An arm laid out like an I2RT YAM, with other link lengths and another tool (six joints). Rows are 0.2 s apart.
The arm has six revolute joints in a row. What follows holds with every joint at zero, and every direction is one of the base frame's. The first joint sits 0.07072 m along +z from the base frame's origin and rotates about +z. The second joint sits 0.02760 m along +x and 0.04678 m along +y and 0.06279 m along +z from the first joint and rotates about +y. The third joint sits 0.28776 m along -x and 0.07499 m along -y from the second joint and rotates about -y. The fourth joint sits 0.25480 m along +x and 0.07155 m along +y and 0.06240 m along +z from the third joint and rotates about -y. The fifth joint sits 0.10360 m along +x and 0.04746 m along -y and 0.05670 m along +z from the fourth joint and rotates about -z. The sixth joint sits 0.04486 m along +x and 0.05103 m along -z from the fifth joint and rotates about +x. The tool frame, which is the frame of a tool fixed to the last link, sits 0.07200 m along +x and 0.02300 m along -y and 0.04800 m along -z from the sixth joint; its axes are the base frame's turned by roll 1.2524, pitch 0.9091 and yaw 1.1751 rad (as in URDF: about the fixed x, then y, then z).
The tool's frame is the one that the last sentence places.
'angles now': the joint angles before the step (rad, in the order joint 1, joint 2, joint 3, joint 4, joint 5, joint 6). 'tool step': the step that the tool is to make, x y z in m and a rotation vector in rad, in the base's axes. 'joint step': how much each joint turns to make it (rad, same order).
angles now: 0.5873 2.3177 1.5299 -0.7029 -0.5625 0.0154
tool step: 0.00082 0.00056 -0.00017 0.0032 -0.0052 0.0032
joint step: 0.0004 -0.0001 0.0000 0.0043 0.0000 -0.0034
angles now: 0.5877 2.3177 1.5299 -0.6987 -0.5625 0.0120
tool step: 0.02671 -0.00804 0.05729 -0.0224 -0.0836 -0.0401
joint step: -0.0325 -0.0828 0.1099 -0.1343 0.0645 0.0004
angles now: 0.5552 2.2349 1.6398 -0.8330 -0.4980 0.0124
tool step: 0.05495 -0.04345 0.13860 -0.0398 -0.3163 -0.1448
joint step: -0.0930 -0.2033 0.2141 -0.1599 0.1953 0.0000
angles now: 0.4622 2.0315 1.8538 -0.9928 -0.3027 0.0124
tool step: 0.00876 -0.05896 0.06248 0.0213 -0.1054 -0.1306
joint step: -0.1202 -0.1239 0.0408 -0.0595 0.0240 0.0000
